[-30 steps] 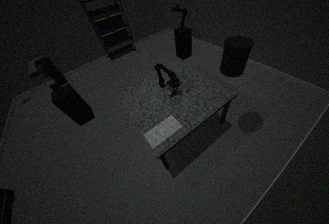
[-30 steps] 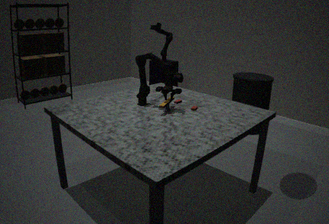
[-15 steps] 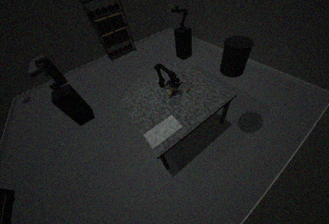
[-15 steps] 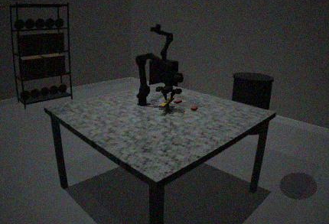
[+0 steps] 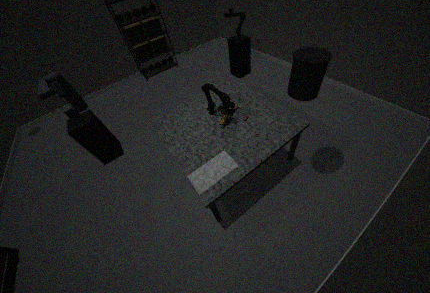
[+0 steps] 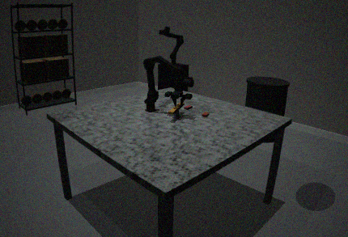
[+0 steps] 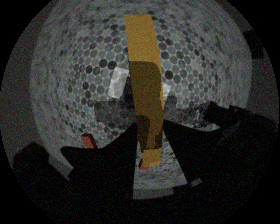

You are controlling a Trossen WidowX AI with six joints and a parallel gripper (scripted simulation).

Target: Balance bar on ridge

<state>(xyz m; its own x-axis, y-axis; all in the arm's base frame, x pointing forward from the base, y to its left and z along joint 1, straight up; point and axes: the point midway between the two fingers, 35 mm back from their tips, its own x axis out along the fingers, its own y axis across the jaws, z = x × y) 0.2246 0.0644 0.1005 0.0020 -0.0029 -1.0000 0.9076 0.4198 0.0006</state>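
Right now the yellow bar is 10 mm ahead of my gripper tip and 30 mm to the right of it.
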